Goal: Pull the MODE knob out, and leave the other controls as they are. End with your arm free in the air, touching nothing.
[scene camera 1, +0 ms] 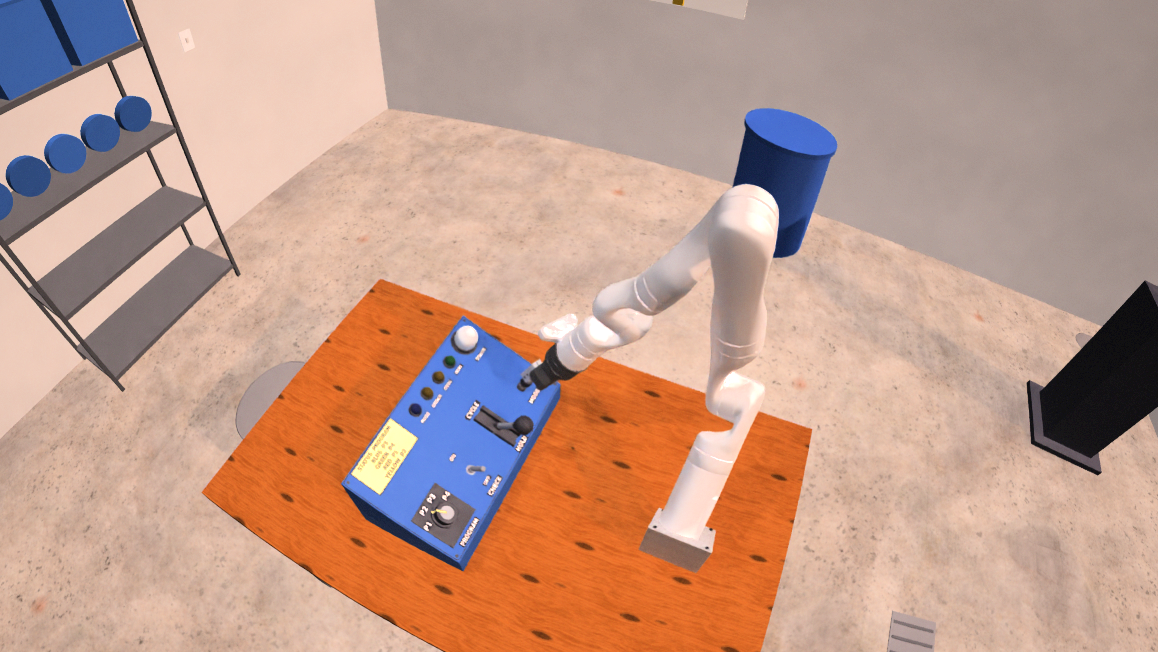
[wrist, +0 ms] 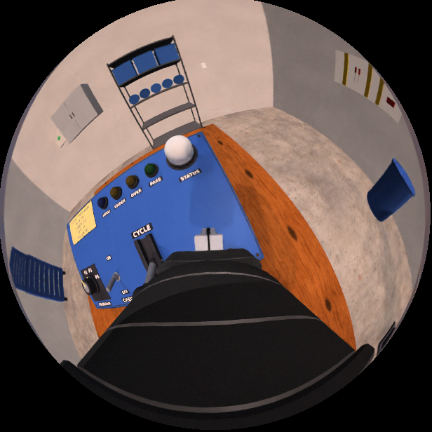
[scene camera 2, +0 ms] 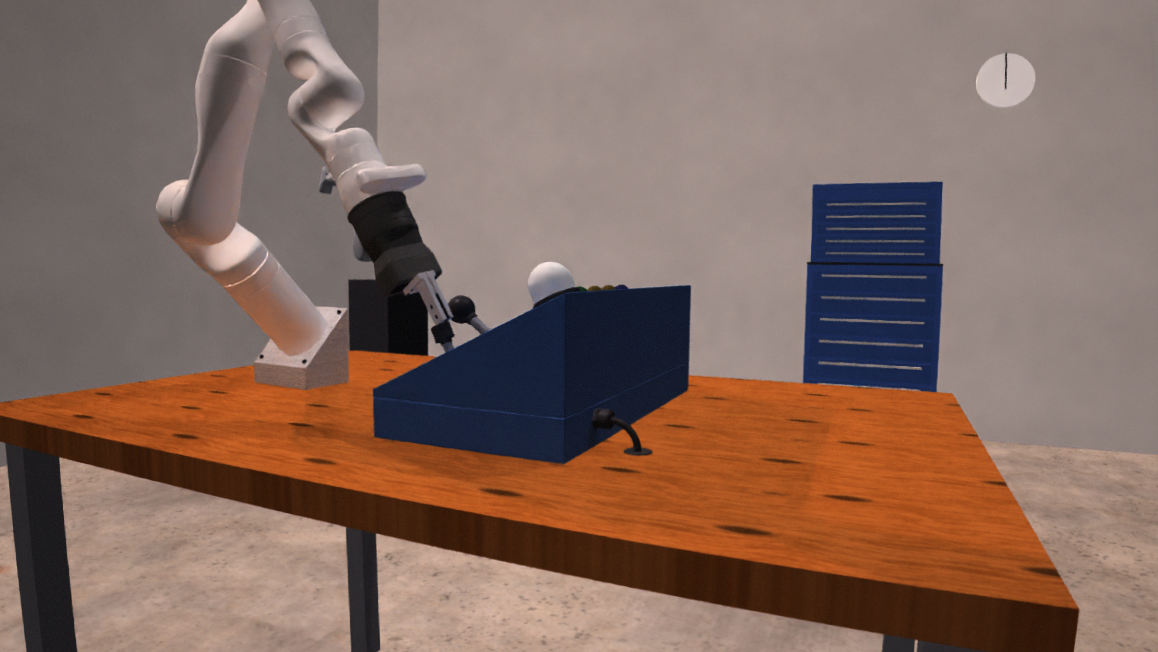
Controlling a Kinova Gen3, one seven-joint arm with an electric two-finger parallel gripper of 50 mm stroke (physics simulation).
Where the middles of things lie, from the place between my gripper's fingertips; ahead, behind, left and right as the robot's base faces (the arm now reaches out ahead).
My gripper is now 4 cm past the cycle lever (scene camera 2: 462, 307), 11 cm to the right of it and 1 cm above it. Round my hand: blue console (scene camera 2: 548, 385) (7 cm ahead, 19 cm to the left, 4 cm below).
